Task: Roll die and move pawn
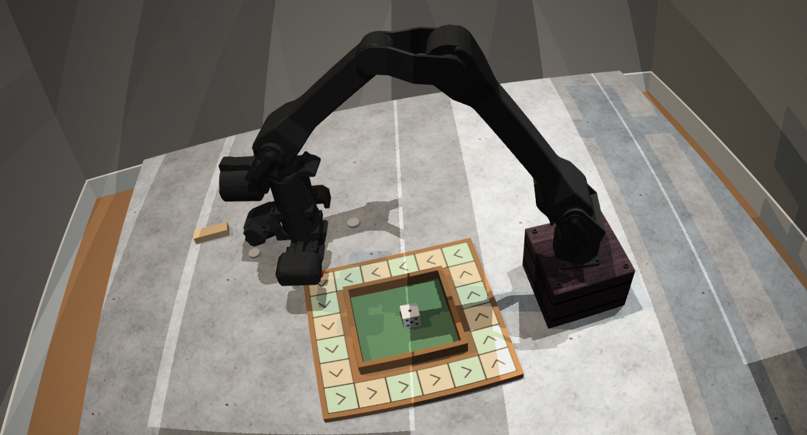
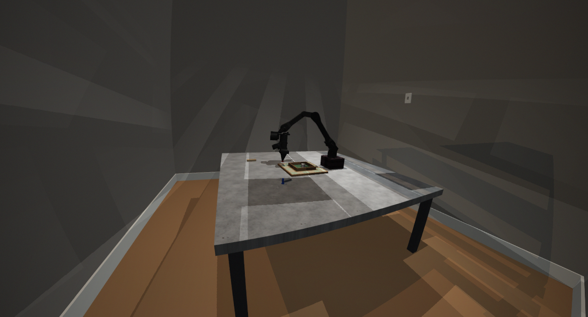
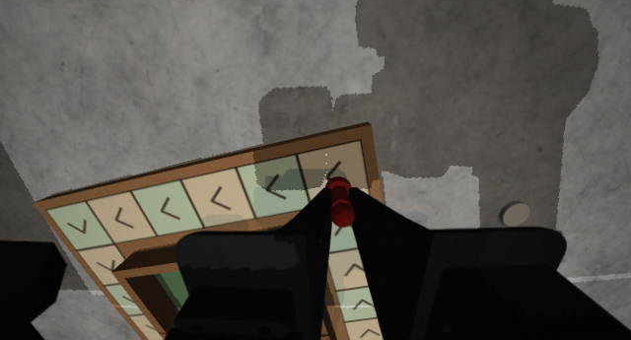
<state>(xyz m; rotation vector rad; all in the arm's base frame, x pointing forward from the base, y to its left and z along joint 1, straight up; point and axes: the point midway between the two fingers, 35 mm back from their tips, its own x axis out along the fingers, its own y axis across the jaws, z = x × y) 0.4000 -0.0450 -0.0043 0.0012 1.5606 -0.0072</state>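
Right now the red pawn is right at my gripper tip. The rest, counted from my gripper tip: green dice tray 13 cm behind, 9 cm to the left, 4 cm below; then white die 15 cm behind, 9 cm to the left, 2 cm below; then tan wooden block 24 cm ahead, 15 cm to the right, 4 cm below.
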